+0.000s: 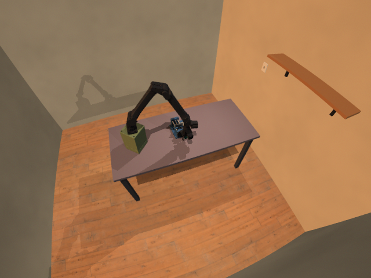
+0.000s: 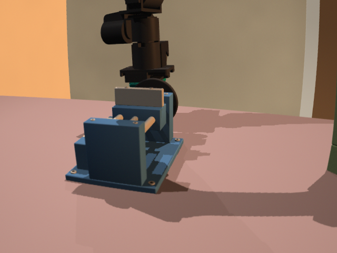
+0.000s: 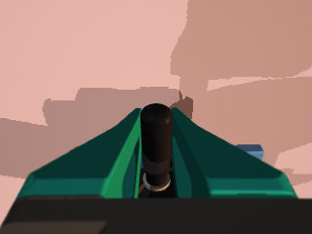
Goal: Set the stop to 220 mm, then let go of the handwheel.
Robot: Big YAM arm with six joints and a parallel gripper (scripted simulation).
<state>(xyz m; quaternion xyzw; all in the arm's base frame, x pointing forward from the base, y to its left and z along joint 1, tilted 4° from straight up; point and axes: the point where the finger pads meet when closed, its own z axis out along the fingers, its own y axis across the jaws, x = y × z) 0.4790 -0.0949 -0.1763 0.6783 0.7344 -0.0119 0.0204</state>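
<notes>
My gripper is now 20 mm past the grey stop plate, 130 mm to the right of it and 40 mm below it. Also, from my hand: black crank handle (10 mm to the left).
</notes>
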